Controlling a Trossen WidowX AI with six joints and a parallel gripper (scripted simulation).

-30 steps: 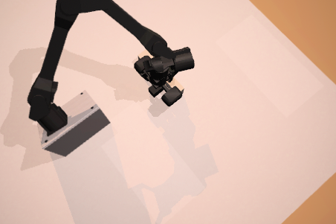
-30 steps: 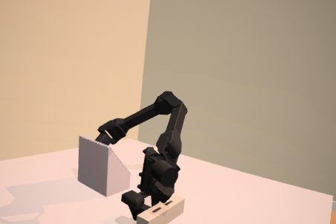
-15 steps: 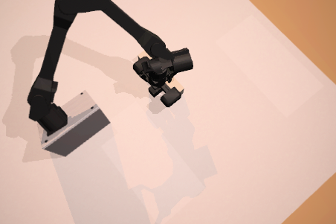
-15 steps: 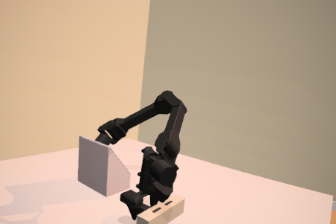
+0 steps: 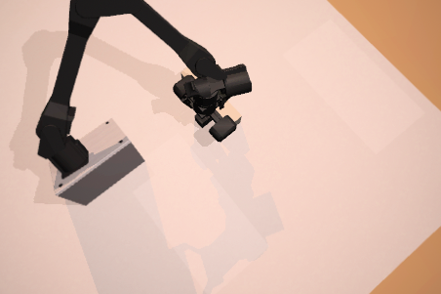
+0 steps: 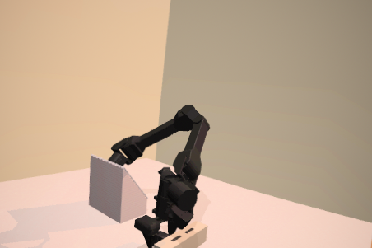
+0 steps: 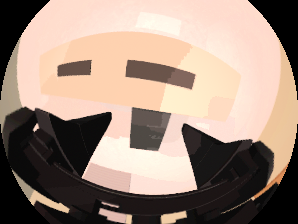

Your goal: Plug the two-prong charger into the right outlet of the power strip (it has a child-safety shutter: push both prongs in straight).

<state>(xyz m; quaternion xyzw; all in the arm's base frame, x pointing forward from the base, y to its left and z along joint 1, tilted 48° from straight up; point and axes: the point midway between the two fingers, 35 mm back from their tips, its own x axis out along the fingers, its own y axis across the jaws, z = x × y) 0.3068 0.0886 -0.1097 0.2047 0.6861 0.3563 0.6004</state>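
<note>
Right now my gripper tip is 2 cm short of the dark two-prong charger and 1 cm below it.
</note>
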